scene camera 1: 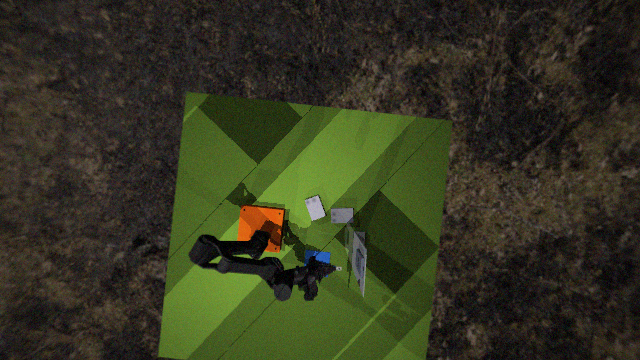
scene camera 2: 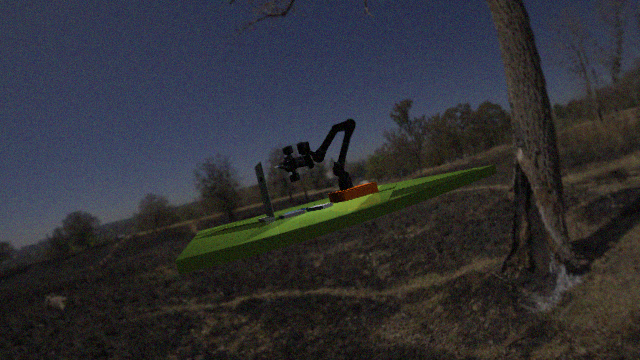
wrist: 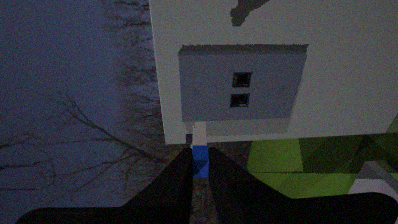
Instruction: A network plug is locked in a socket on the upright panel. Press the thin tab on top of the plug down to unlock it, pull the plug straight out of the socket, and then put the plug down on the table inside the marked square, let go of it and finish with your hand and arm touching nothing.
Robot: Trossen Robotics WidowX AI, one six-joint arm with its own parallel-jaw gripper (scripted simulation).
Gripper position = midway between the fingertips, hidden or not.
Note:
In view: the gripper (scene camera 1: 335,267), a network plug (wrist: 200,159) and a panel (wrist: 250,77).
The gripper also shows in the wrist view (wrist: 199,155).

